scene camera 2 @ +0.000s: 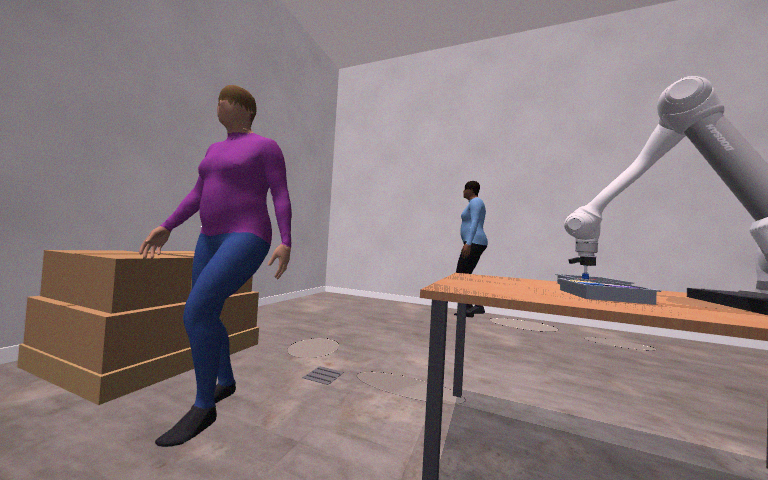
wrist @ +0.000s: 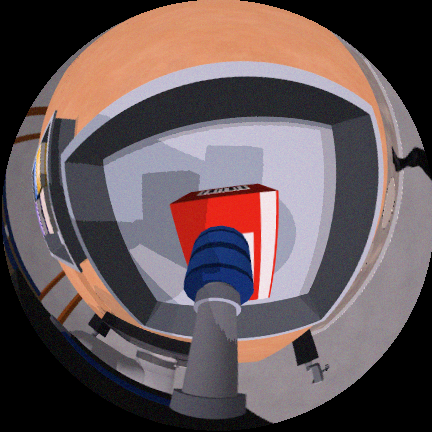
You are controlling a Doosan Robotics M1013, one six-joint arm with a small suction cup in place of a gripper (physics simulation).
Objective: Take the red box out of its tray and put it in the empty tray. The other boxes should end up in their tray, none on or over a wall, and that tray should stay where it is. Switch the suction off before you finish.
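Places are measured from the arm's base along level axes (x up, y ahead, z left), in metres.
Where they show: hand, its tool point: (wrist: 221, 240); arm's base, origin of its link: (wrist: 158, 352).
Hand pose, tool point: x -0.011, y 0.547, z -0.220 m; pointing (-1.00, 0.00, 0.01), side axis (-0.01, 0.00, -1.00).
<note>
Each offset is from my tool point to the top centre of the thing. "spot": to the spot under its first point. Level surfaces: height alone.
The red box @[dx +0.011, dy -0.010, dz -0.006 m] (wrist: 235, 212), with white stripes and a barcode, hangs level on my blue suction cup (scene camera 2: 585, 276) (wrist: 218, 260). In the wrist view it is inside the outline of the grey tray @[dx +0.018, dy -0.022, dz +0.000 m] (wrist: 300, 97), whose pale floor holds no other box. The shadows on that floor stand apart from the box; the exact gap beneath it cannot be told. The other grey tray @[dx +0.018, dy +0.028, dz +0.319 m] (scene camera 2: 623, 296) (wrist: 59, 210) holds the other boxes @[spot: dx +0.010, dy +0.092, dz +0.281 m] (wrist: 42, 165), seen very obliquely. In the scene view the cup is low behind this tray's near wall, which hides the red box.
Both trays stand on the wooden table @[dx -0.032 m] (scene camera 2: 509, 288) (wrist: 210, 30). A person in purple (scene camera 2: 240, 186) walks on the left near a stack of cardboard boxes (scene camera 2: 67, 333). A person in light blue (scene camera 2: 473, 220) is behind the table's far edge.
</note>
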